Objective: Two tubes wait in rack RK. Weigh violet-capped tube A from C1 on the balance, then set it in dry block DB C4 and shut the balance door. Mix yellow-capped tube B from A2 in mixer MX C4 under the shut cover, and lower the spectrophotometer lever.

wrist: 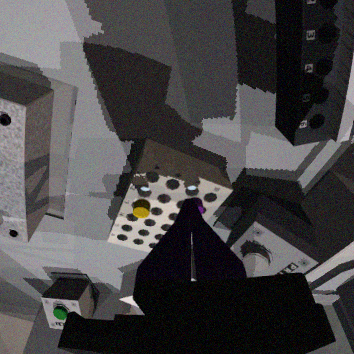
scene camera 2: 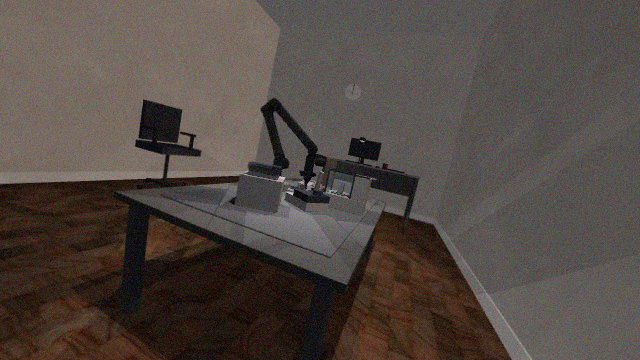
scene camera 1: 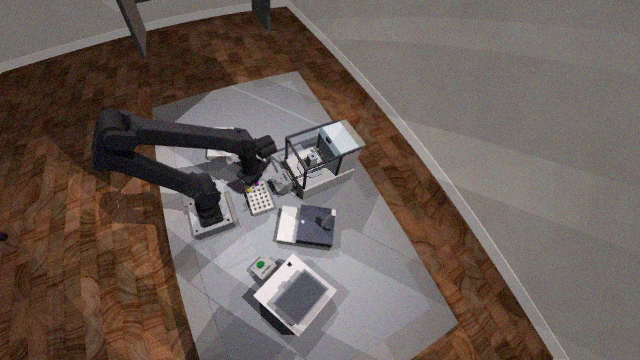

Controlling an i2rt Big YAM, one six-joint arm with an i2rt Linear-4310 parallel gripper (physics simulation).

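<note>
My gripper (wrist: 189, 203) (scene camera 2: 306, 187) is shut with nothing seen between its fingers. It is over the pale rack (wrist: 177, 162) (scene camera 1: 259, 213); in the wrist view its tips partly cover the violet cap (wrist: 200, 206) (scene camera 1: 256, 184). I cannot tell if they touch. The yellow cap (wrist: 141, 208) (scene camera 1: 249, 190) is in the rack to the left. The balance (scene camera 1: 327, 184) (scene camera 2: 350, 204) has a glass-and-frame housing; its door state is unclear. A device with a dark blue top (scene camera 1: 310, 232) (scene camera 2: 310, 196) carries a small lever (scene camera 1: 328, 220). A dark block with numbered holes (wrist: 295, 75) shows top right.
A PRINT box (wrist: 277, 252) (scene camera 1: 280, 181) is right of the rack. A green-button box (wrist: 61, 312) (scene camera 1: 261, 268) stands beside a white box with a grey top panel (scene camera 1: 300, 296) (scene camera 2: 260, 194). The arm base plate (wrist: 12, 175) (scene camera 1: 200, 229) is to the left. A white object (scene camera 1: 219, 154) is partly behind my arm.
</note>
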